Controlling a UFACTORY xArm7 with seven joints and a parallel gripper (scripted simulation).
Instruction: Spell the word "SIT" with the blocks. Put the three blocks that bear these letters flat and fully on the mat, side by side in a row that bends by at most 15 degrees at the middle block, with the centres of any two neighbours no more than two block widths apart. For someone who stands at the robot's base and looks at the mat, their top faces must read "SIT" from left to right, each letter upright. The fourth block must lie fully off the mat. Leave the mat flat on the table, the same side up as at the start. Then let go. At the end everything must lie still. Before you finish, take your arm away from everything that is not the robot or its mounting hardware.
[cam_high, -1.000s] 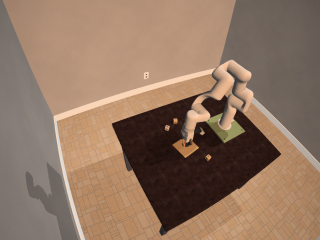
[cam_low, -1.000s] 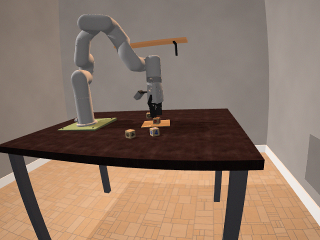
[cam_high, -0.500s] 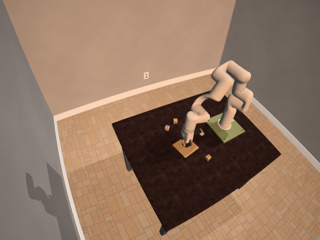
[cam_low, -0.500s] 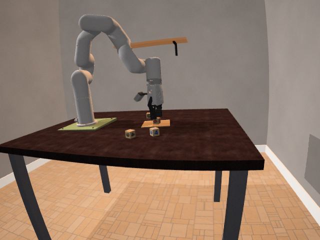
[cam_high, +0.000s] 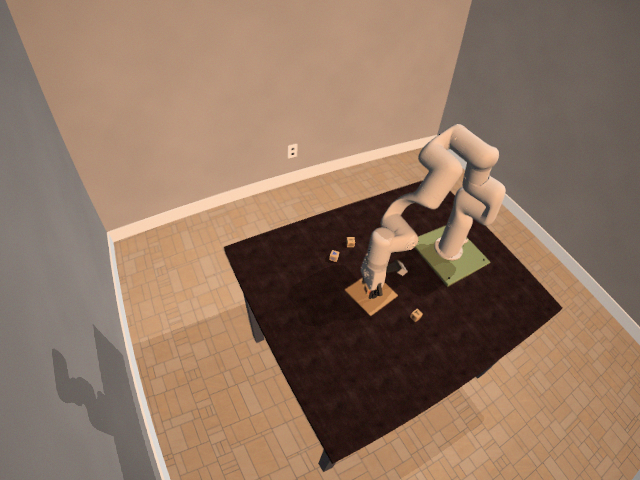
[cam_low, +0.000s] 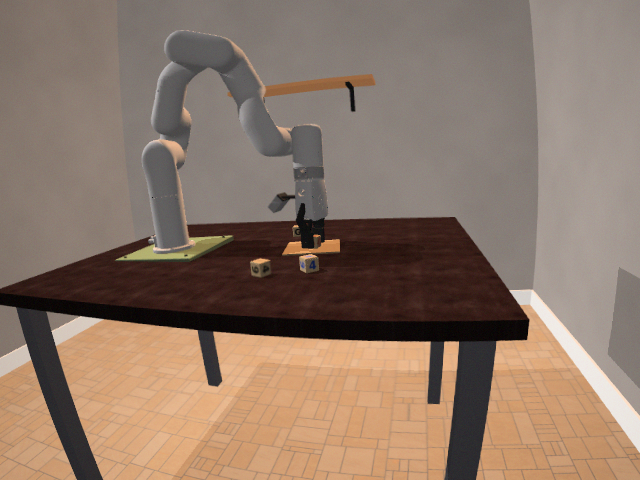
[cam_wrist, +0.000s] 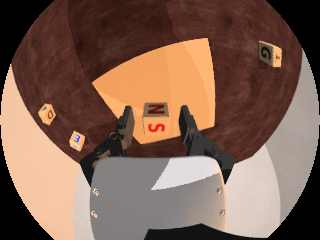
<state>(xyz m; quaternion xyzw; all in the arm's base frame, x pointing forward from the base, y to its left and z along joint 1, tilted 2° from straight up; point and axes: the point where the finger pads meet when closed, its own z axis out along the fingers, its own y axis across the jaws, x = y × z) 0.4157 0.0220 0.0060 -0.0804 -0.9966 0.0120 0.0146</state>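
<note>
The tan mat lies 20 mm below my hand, 10 mm to the left of it and 10 mm behind it.
</note>
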